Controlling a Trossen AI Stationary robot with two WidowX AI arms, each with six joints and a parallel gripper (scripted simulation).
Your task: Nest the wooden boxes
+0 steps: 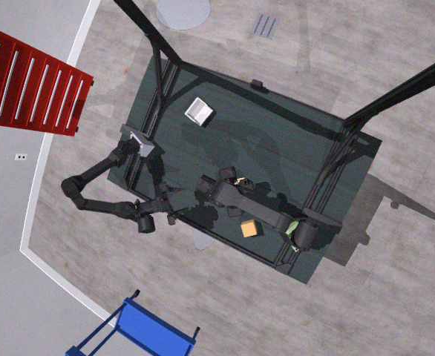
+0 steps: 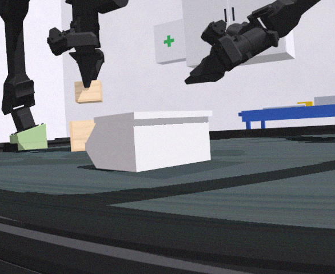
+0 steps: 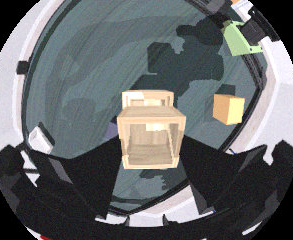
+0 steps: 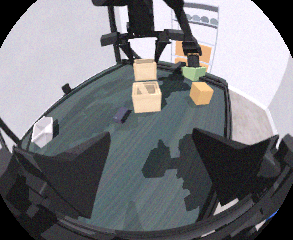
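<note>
The dark purple block is 150 mm below my left hand, 90 mm to the right of it and 30 mm behind it. The rest, counted from my left hand: orange block 140 mm to the left, 140 mm ahead, 130 mm below; then white bin 340 mm to the right, 230 mm behind, 140 mm below.
</note>
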